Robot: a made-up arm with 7 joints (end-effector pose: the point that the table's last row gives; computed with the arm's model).
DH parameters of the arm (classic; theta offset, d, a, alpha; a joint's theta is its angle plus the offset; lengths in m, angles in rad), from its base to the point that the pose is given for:
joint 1: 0 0.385 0 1.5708
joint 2: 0 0.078 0 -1.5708
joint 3: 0 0.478 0.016 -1.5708
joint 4: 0 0.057 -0.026 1.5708
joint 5: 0 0.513 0 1.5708
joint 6: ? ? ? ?
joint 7: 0 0.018 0 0
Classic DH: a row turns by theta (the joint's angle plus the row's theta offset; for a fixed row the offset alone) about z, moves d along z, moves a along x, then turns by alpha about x.
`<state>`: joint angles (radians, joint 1 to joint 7).
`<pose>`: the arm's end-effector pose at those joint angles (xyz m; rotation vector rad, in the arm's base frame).
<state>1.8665 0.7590 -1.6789 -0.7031 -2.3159 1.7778 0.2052</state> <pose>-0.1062 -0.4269 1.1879 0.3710 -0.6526 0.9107</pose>
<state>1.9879 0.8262 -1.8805 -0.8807 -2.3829 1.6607 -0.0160</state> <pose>-0.0649 -0.4064 1.1834 0.4798 -0.6957 0.4680</pose>
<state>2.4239 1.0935 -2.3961 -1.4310 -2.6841 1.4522 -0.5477</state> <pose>0.1375 -0.2596 1.1343 0.6193 -0.6461 -0.5555</pose>
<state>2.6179 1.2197 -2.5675 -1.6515 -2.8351 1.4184 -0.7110</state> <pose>0.2151 -0.1582 1.0906 0.6103 -0.6153 -0.8254</pose>
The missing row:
joint 6: 1.5708 0.13 0.134 1.5708
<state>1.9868 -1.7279 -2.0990 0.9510 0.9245 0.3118 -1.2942</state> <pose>0.1693 0.9963 0.5821 0.6601 1.8092 0.5398</pose>
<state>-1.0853 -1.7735 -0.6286 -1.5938 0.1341 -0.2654 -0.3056</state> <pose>0.4909 -0.4255 0.8134 2.1040 -0.1679 0.6432</pose>
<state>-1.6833 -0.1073 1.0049 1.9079 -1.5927 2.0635 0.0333</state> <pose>0.4278 -0.2128 0.8387 1.7273 1.1244 1.1490</pose>
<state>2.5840 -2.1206 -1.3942 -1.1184 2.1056 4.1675 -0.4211</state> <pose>-0.6000 0.0100 -0.1040 -1.2344 0.2916 -0.5046</pose>
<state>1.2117 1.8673 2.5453 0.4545 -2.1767 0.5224 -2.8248</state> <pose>-0.2410 -0.9472 -0.1891 0.1176 -1.2570 1.0419</pose>
